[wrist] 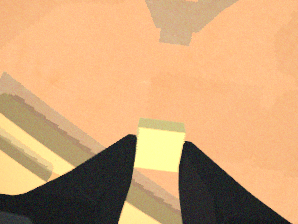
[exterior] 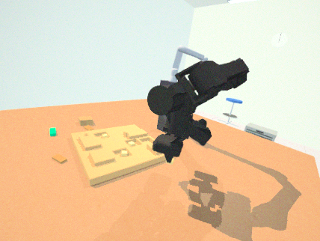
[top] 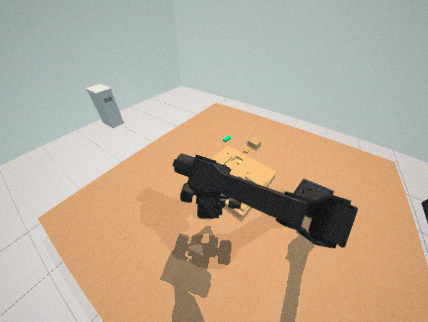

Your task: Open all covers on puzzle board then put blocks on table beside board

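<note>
My gripper tip is now 4 cm short of the tan puzzle board, 21 cm to the left of it and 5 cm above it.
</note>
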